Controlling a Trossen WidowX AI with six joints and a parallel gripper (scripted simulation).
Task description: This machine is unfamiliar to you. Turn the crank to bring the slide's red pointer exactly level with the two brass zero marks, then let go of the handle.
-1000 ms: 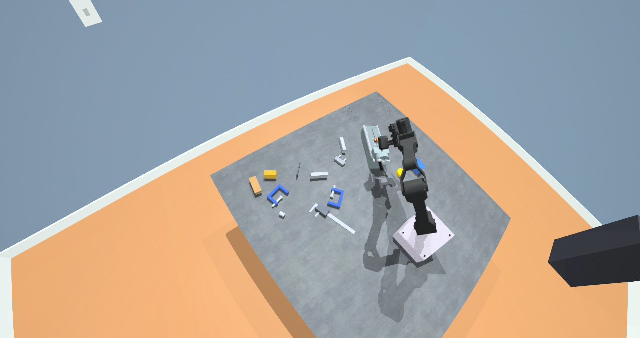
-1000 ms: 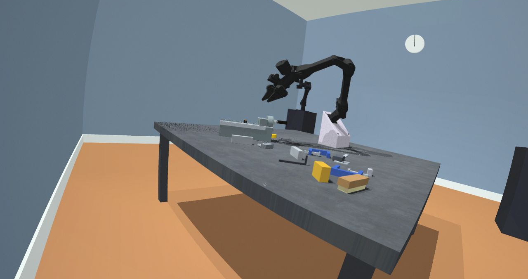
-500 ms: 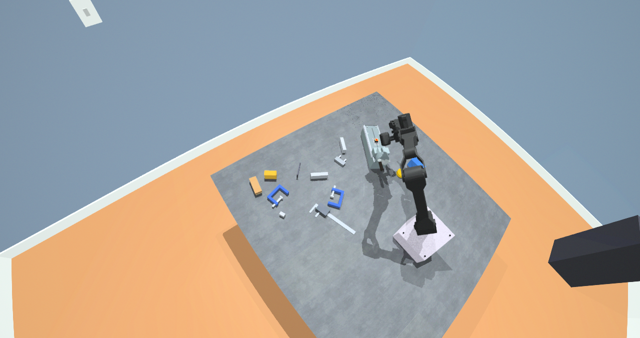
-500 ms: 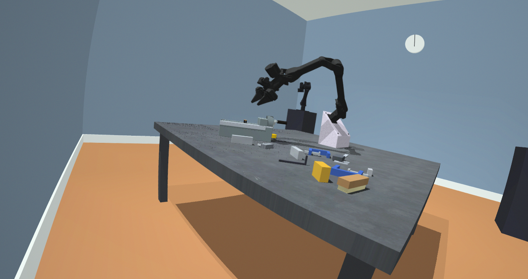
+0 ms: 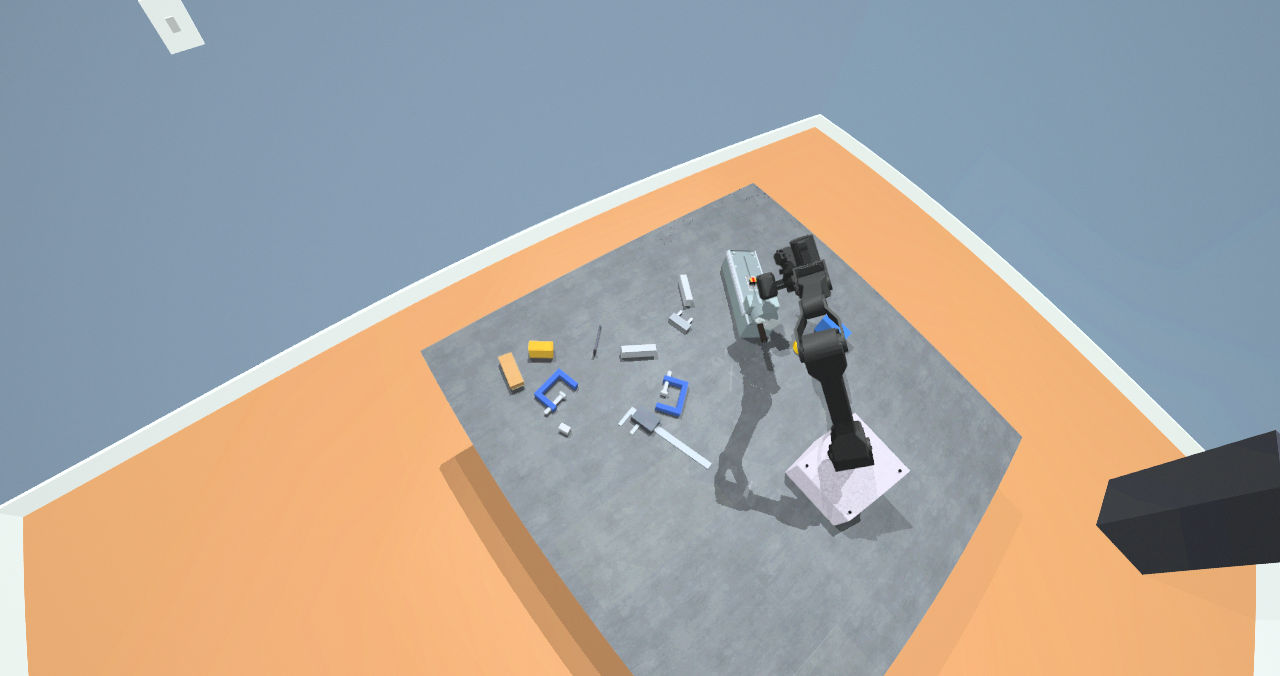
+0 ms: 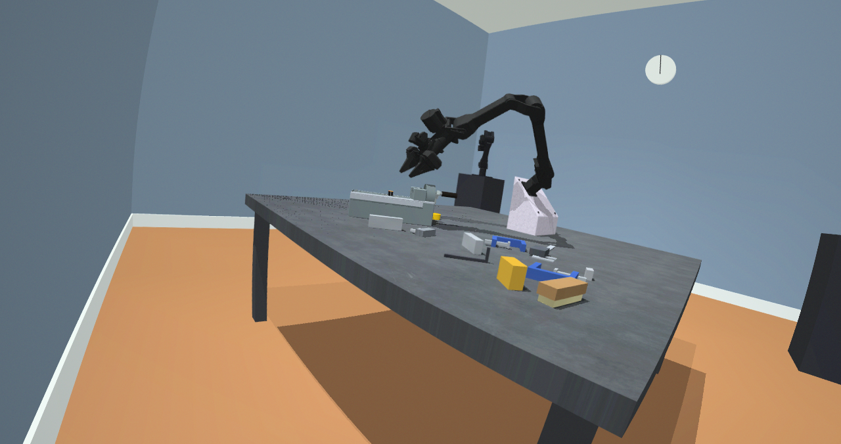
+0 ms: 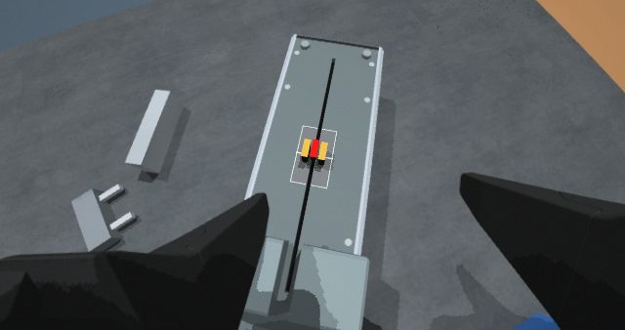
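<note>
Right now my gripper tip is 9 cm past the dark handle, 13 cm to the right of it and 4 cm above it. From my gripper tip the other things lie so: red pointer (5 cm ahead, 6 cm below); then blue block (20 cm behind, 13 cm to the right, 12 cm below); then yellow round piece (18 cm behind, 2 cm to the right, 14 cm below).
</note>
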